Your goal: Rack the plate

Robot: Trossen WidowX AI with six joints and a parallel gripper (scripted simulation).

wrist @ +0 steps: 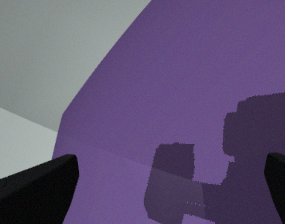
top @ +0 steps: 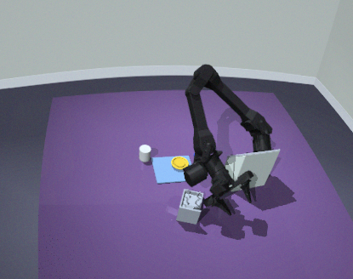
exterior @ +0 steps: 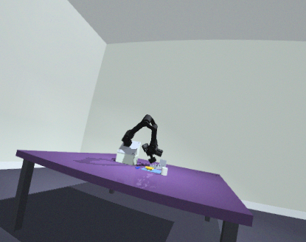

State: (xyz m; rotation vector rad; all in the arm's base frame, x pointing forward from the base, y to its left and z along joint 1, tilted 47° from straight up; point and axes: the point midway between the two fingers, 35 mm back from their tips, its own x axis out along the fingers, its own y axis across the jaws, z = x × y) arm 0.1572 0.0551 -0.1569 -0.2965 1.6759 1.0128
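My gripper tip is 120 mm short of the yellow plate, 310 mm to the left of it and 70 mm above it. Also, from my gripper tip: light blue mat: 150 mm ahead, 290 mm to the right, 80 mm below; then blue spoon: 40 mm ahead, 330 mm to the right, 80 mm below; then grey dish rack: 140 mm ahead, 100 mm to the right, 60 mm below.
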